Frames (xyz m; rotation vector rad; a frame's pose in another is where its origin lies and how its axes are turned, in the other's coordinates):
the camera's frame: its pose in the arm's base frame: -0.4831 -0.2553 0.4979 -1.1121 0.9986 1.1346
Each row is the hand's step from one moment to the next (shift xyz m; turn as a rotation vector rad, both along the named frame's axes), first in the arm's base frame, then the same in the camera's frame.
Working: the arm's base frame: its pose in the camera's frame: 0.6026 -0.3866 0.1842 1.1121 -0.9986 -1.1346

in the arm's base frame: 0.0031 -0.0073 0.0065 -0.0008 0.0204 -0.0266
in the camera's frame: -0.0071 -0.0045 -0.0059 0.0292 0.0061 0.0154
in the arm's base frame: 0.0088 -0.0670 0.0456 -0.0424 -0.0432 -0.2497
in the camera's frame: -0.0542 -0.0199 -0.0576 0.2293 0.0755 -0.0879
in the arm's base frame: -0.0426 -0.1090 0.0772 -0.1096 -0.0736 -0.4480
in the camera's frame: -0.0999 0.0234 -0.0955 0.4069 0.1689 -0.1552
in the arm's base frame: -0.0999 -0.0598 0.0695 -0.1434 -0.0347 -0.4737
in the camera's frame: -0.0932 0.0844 -0.0508 0.4331 0.2086 -0.1228
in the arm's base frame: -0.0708 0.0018 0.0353 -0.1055 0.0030 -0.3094
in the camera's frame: -0.0451 0.0648 0.0050 0.2853 0.1497 -0.0554
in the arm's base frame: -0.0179 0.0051 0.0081 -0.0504 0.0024 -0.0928
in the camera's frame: -0.0098 0.0168 0.0057 0.0829 0.0635 -0.0159
